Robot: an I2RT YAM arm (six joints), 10 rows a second.
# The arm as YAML. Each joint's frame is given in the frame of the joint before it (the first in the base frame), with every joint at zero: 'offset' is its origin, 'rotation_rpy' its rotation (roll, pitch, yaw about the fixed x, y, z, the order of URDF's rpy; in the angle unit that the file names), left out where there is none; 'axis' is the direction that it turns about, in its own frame. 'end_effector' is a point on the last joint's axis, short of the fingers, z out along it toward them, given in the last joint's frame.
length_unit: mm
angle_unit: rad
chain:
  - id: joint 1
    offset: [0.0, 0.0, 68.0]
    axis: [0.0, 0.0, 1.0]
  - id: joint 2
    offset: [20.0, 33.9, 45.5]
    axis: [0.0, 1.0, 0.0]
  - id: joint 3
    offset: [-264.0, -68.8, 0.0]
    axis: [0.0, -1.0, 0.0]
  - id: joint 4
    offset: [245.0, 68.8, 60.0]
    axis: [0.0, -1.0, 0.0]
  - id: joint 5
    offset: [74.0, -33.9, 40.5]
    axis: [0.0, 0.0, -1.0]
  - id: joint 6
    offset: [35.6, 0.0, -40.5]
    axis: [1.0, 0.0, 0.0]
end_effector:
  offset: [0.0, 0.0, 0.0]
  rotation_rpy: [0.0, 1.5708, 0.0]
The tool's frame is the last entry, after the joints.
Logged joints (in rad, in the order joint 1, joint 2, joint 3, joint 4, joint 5, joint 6), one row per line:
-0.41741, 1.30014, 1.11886, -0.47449, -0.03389, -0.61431
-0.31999, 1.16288, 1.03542, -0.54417, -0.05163, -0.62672
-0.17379, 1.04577, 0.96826, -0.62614, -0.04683, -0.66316
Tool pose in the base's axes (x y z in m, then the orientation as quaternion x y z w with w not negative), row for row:
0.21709, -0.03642, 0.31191, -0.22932, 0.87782, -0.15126, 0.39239
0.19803, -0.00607, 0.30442, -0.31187, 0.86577, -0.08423, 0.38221
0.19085, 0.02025, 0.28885, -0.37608, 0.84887, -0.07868, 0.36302
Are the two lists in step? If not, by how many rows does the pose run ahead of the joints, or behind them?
The pose runs 2 rows ahead of the joints: the pose in row i belongs to the joints in row i + 2.
